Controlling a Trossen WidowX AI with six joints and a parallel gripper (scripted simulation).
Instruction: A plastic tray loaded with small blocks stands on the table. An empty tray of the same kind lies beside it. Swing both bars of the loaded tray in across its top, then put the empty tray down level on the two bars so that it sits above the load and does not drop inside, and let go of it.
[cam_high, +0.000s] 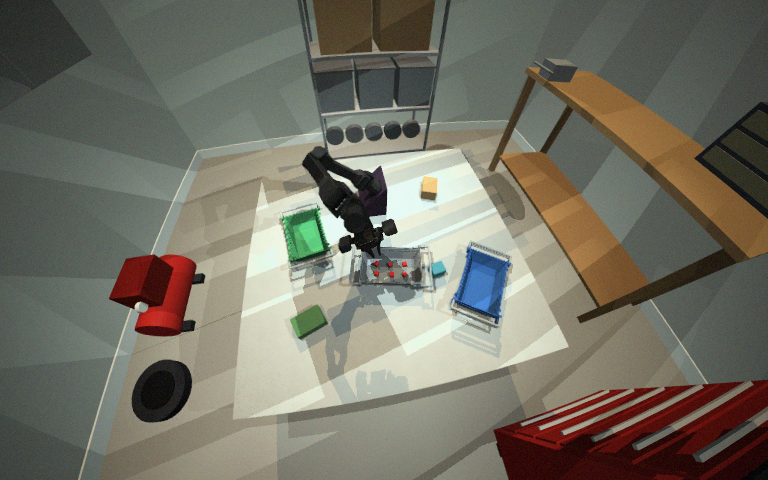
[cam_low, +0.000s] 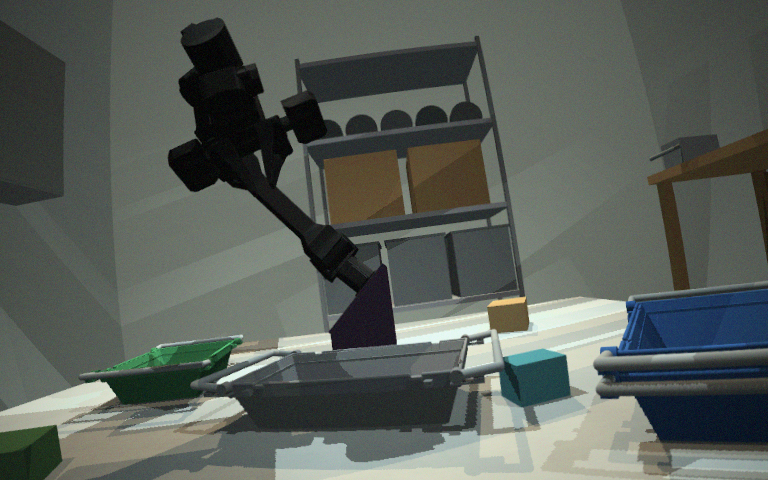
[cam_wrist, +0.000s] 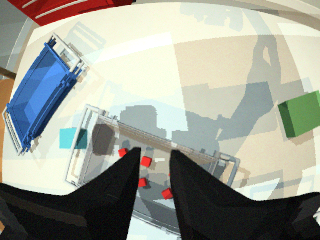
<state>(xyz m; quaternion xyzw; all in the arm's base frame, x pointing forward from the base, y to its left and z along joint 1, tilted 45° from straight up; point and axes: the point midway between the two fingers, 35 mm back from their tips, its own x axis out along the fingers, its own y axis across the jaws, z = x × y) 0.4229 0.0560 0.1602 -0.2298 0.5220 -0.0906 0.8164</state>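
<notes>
Now: gripper tip 27 cm to the right of the teal block, 24 cm above it and 3 cm past it. Also, from my gripper tip: green block (29 cm to the right, 24 cm below, 11 cm ahead); green tray (30 cm to the right, 29 cm behind, 22 cm below); orange block (52 cm behind, 37 cm to the left, 23 cm below).
</notes>
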